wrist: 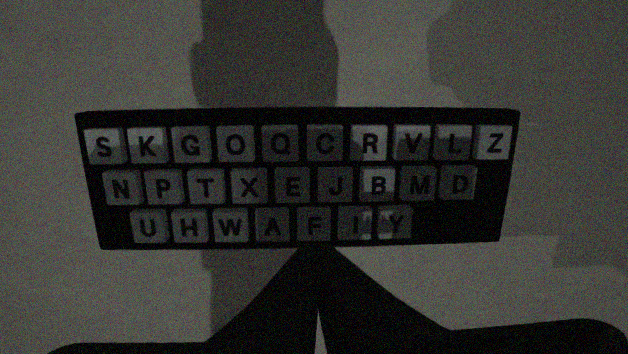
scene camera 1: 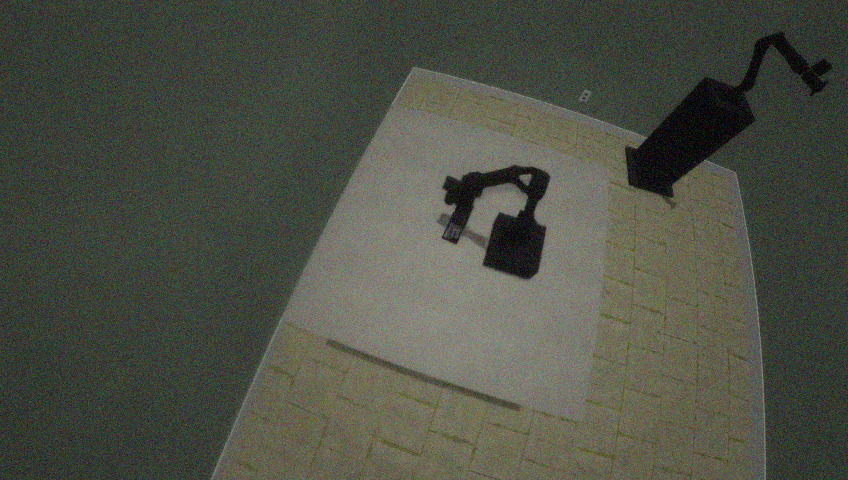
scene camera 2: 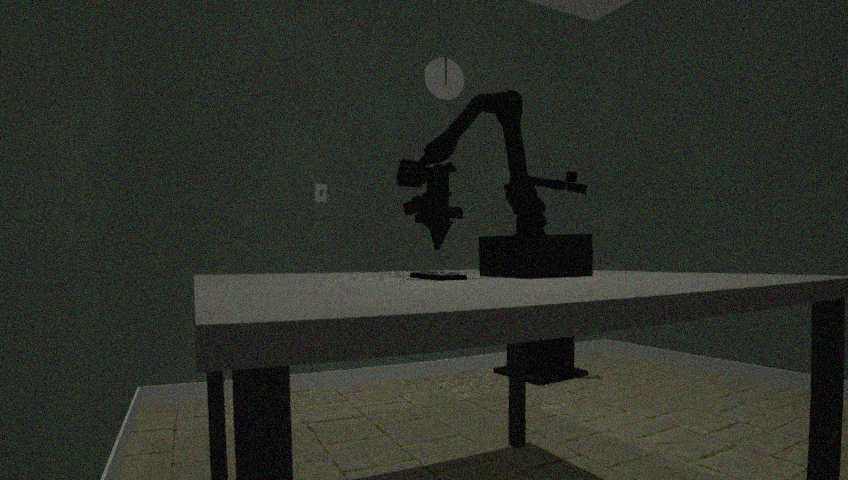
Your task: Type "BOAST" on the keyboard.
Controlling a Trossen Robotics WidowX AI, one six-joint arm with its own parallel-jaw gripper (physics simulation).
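Places are measured from the arm's base along level axes (x ahead, y left, z up), in millimetres.
Where they show: gripper, between the fingertips: (wrist: 315,255) (scene camera 1: 461,214) (scene camera 2: 437,249); arm's base, origin of its link: (scene camera 1: 521,235) (scene camera 2: 529,235).
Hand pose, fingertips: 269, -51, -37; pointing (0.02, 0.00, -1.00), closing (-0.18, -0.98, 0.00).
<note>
Each offset is from my fingertips to the top centre of the thing, as dx, dy, dz. Level surfaces: height alone.
A black keyboard @[+5, +2, -58] (scene camera 1: 453,231) (scene camera 2: 438,276) (wrist: 457,225) lies flat on the white table, its three rows of grey letter keys level in the wrist view. There the B key @[-2, -34, -58] (wrist: 378,185) is in the middle row right of centre, the O key @[+31, +28, -58] (wrist: 235,144) and the S key @[+44, +89, -58] (wrist: 103,146) in the top row, the A key @[-12, +21, -58] (wrist: 271,226) in the bottom row and the T key @[+14, +48, -58] (wrist: 205,187) in the middle row. My gripper (scene camera 2: 437,246) (wrist: 315,255) is shut and empty, pointing down above the keyboard. Its tips overlap the near edge below the F key @[-16, +1, -58] (wrist: 313,226).
The arm's black base box (scene camera 1: 514,246) (scene camera 2: 535,255) stands on the white table @[dz -74] (scene camera 1: 386,285) (scene camera 2: 333,300) beside the keyboard. A second arm on a tall black pedestal (scene camera 1: 690,133) stands off the table. Dark arm shadows fall across the keyboard and table.
</note>
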